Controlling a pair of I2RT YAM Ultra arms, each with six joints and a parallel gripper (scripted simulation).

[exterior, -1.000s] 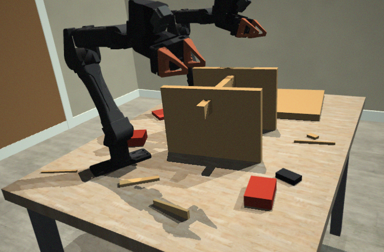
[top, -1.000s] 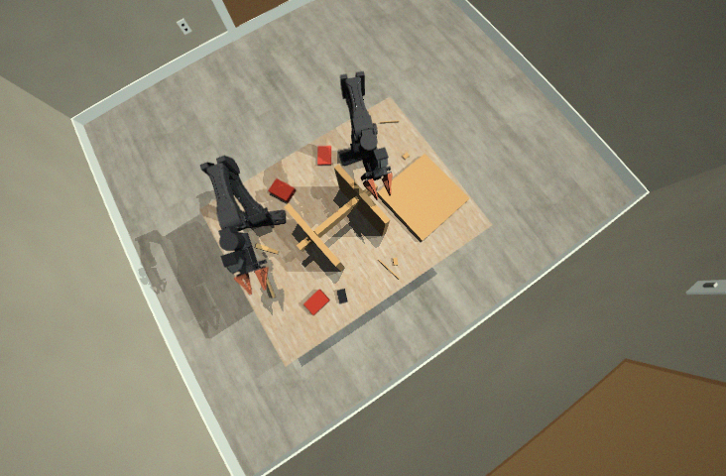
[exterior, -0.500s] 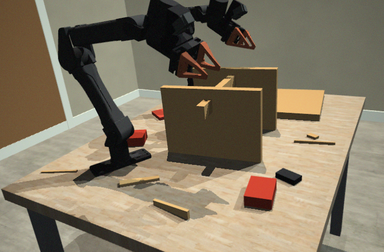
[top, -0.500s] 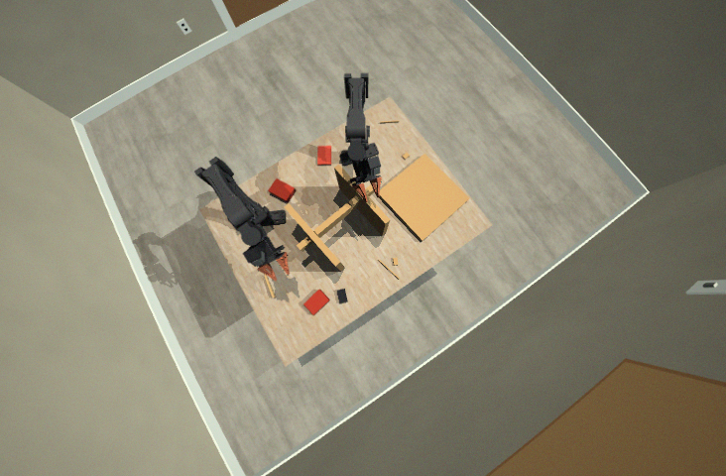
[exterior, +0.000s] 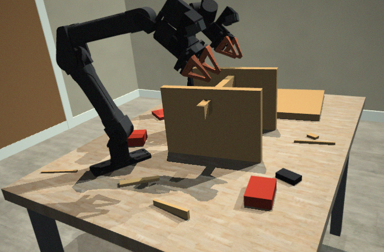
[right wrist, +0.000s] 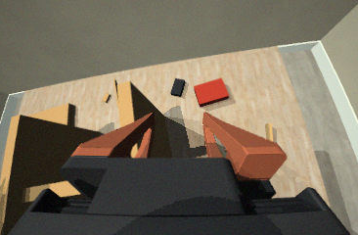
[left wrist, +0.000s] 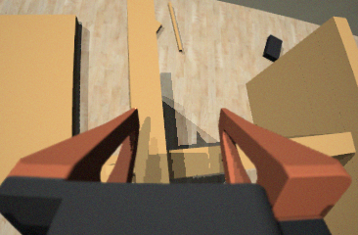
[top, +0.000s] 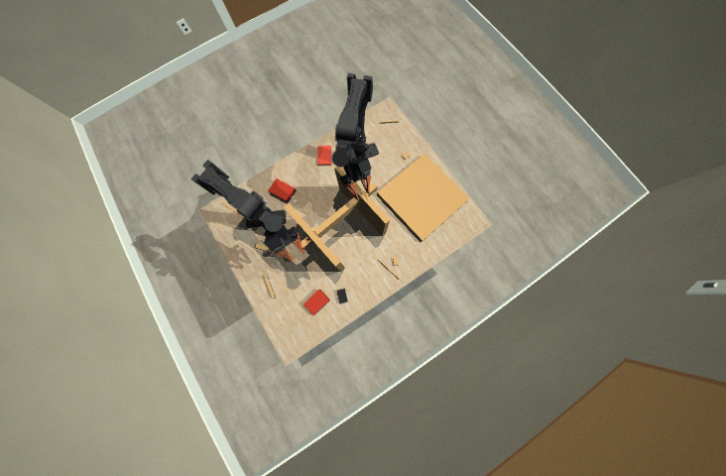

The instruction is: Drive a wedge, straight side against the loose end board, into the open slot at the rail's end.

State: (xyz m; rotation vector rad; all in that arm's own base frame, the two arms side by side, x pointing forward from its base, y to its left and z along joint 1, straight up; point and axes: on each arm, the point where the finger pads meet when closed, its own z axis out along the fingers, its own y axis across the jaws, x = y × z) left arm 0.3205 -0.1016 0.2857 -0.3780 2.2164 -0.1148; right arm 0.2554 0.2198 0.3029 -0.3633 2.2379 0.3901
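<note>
My right gripper is now 22 cm to the right of the rail, 12 cm above it and 6 cm past it. Also, from my right hand: flat panel 64 cm to the left, 29 cm below, 6 cm ahead; black block 30 cm below, 21 cm ahead, 2 cm to the left.
Right now the rail is 12 cm to the right of my left hand, 10 cm below it and 1 cm behind it. The rest, counted from my left hand: flat panel (30 cm to the left, 27 cm below, 11 cm ahead); then black block (31 cm to the right, 28 cm below, 26 cm ahead).
</note>
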